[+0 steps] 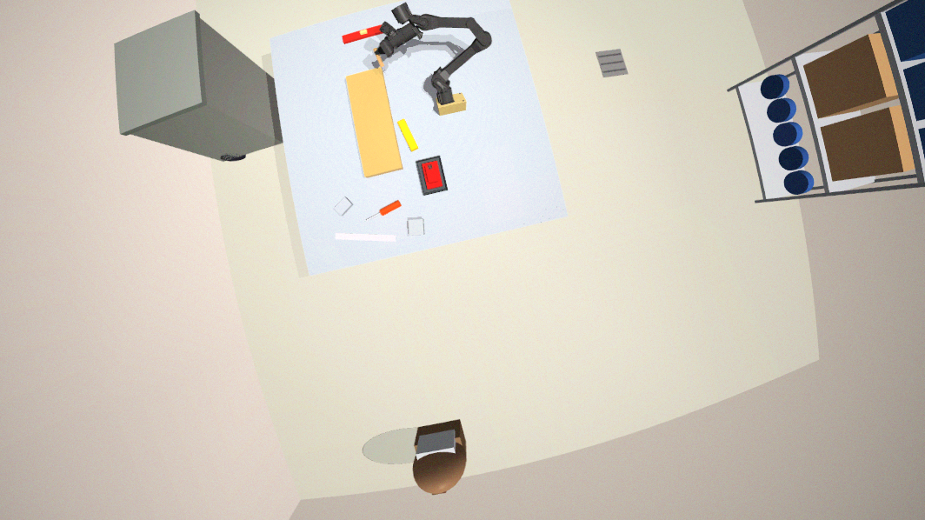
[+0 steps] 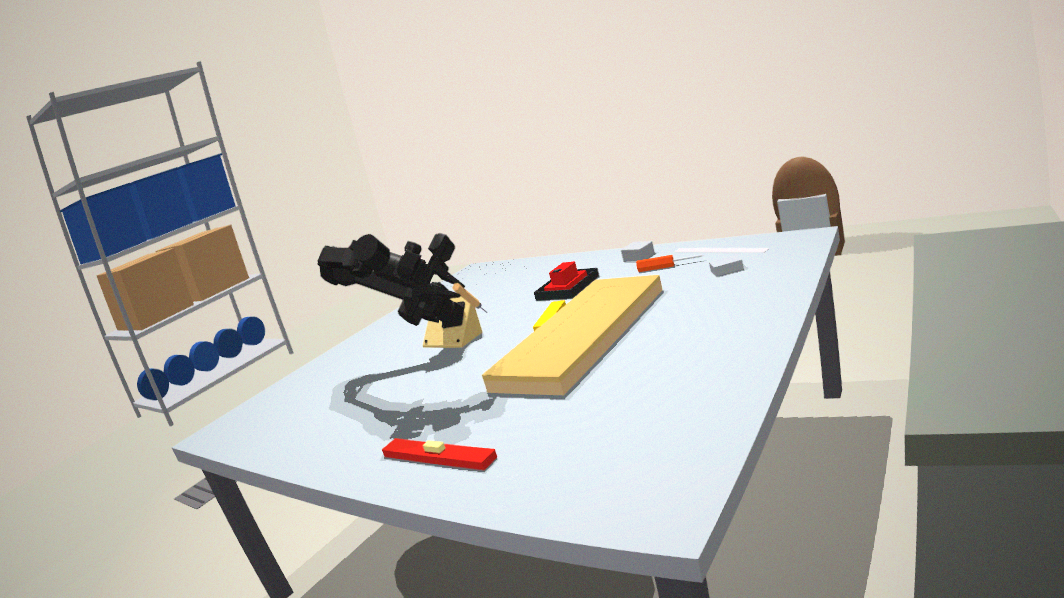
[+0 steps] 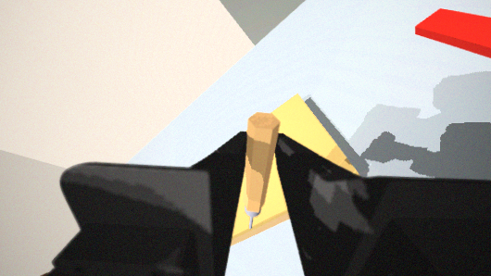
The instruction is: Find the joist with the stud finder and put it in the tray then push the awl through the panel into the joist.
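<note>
Right now the awl is 4 cm to the left of my gripper tip, 4 cm below it and 1 cm behind it. From my gripper tip the other things lie so: red stud finder (54 cm to the left, 16 cm below, 7 cm behind); yellow block (33 cm to the left, 20 cm below, 2 cm behind); red level (27 cm to the right, 19 cm below, 5 cm ahead).
</note>
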